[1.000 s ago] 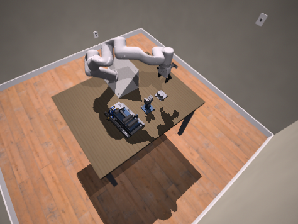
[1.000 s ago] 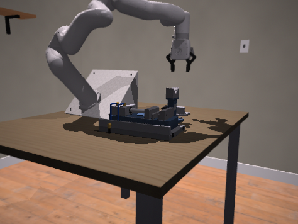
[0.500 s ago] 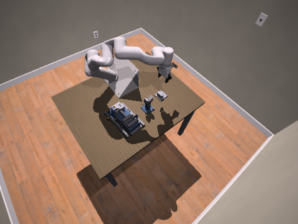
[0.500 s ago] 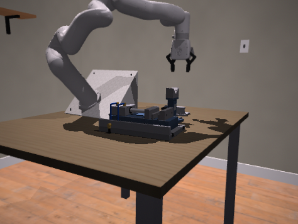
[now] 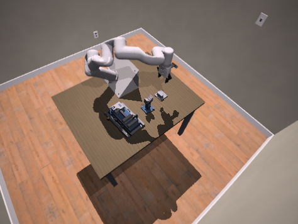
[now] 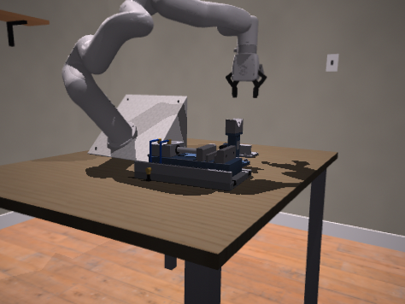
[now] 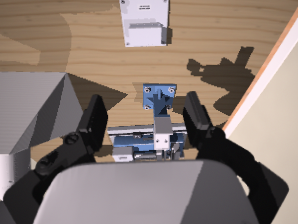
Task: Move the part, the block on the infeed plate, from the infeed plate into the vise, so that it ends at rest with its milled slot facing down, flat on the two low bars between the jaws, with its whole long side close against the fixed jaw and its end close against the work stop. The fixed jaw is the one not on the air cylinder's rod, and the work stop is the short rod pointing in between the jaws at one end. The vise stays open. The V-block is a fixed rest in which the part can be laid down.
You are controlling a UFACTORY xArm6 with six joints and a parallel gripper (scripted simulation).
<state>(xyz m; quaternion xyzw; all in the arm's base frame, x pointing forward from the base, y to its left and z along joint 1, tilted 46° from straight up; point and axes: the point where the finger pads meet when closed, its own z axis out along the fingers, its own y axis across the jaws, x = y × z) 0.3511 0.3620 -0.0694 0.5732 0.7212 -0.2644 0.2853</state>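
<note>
The part lies 10 mm to the left of my hand and 220 mm below it. Round my hand: moving jaw 110 mm ahead, 390 mm to the right, 170 mm below; cylinder rod 60 mm ahead, 410 mm to the right, 170 mm below; work stop 130 mm ahead, 340 mm to the right, 150 mm below.
</note>
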